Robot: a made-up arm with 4 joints.
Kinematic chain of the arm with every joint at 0, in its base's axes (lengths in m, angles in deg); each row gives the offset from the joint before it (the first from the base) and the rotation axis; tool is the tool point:
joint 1: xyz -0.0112 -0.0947 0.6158 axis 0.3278 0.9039 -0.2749
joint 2: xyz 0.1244 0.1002 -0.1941 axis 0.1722 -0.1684 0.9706
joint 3: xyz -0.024 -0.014 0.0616 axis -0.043 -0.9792 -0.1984
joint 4: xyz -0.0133 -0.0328 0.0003 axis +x
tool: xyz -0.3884 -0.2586 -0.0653
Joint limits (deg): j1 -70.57..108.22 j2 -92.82..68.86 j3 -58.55..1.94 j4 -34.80..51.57
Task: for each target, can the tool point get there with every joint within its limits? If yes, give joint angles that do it. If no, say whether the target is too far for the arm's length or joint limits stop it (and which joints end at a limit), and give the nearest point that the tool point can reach.
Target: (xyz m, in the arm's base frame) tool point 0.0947 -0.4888 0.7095
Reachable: yes | joints -19.42 38.74 -36.61 -16.74
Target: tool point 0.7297 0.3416 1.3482
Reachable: no: too far | nearest point 0.2839 0.1945 0.8845 | short by 0.660 m
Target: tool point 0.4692 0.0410 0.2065
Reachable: no: joint limits stop it (at a limit: joint 1, joint 3, joint 4) | nearest point 0.1663 0.1316 0.1206 | short by 0.328 m
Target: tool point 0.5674 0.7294 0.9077
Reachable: no: too far | nearest point 0.2656 0.4124 0.7290 | short by 0.473 m
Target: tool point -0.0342 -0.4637 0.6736
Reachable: yes | joints -56.50 22.30 -50.18 22.48
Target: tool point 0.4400 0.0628 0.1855
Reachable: no: joint limits stop it (at a limit: joint 1, joint 3, joint 4) | nearest point 0.1713 0.1511 0.1250 | short by 0.289 m
